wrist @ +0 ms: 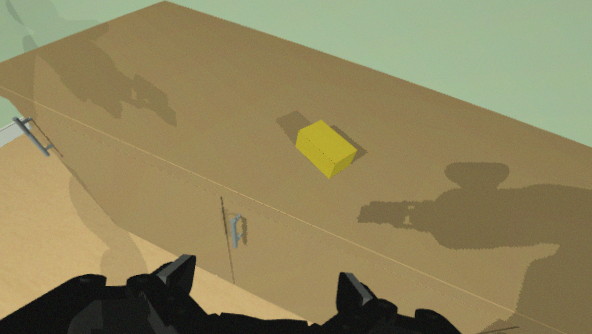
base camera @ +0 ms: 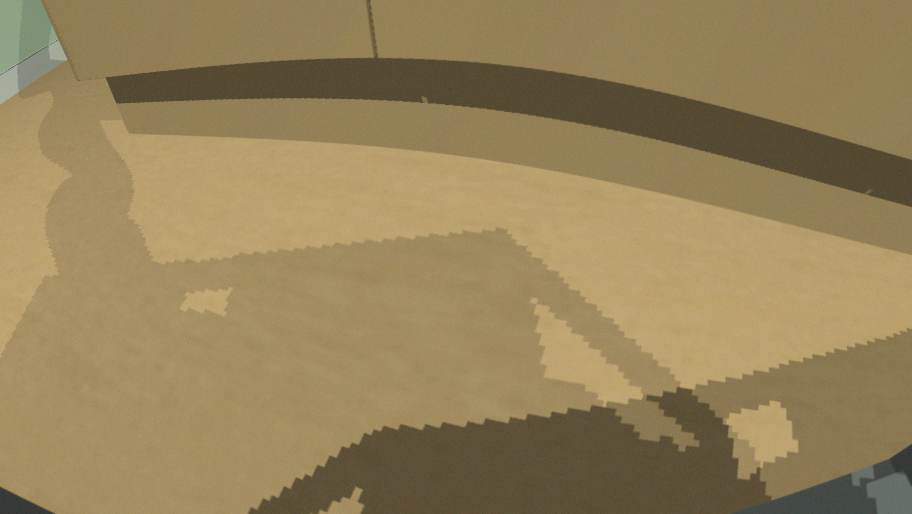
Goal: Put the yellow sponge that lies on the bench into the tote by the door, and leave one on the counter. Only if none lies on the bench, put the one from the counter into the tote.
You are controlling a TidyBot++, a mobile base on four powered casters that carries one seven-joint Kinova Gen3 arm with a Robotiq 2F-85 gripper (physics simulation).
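Frame: origin at the arm's base, x ahead, y left, z up, level; metres.
Seen in the pictures: gripper, fingertip midpoint: (wrist: 267, 280).
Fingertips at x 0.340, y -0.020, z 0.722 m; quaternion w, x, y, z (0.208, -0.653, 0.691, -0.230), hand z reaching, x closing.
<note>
A point is followed by its place in that frame.
A yellow sponge (wrist: 326, 149) @[z 0.559, x 0.616, y -0.119 m], block-shaped, lies on a brown worktop (wrist: 225, 100) @[z 0.514, x 0.784, y 0.097 m] with cabinet fronts below it, right of centre in the wrist view. These frames do not tell whether this worktop is the bench or the counter. My gripper (wrist: 267, 280) @[z 0.722, x 0.340, y -0.020 m] is open and empty. Its two black fingers show at the bottom of the wrist view, apart from the sponge and above the worktop's front side. The sponge does not show in the base camera view. The tote does not show in either view.
A cabinet front (base camera: 510, 31) @[z -0.207, x 0.526, y -0.049 m] with a dark recessed base (base camera: 383, 79) @[z -0.299, x 0.639, y 0.077 m] crosses the top of the base camera view. Its left corner shows there. Grey handles (wrist: 235, 231) (wrist: 34, 137) stick out in the wrist view. A pale green wall (wrist: 475, 60) @[z 0.622, x 0.967, y -0.562 m] stands behind. Arm shadows fall on the worktop and floor (base camera: 319, 197) @[z -0.396, x 0.560, y 0.156 m].
</note>
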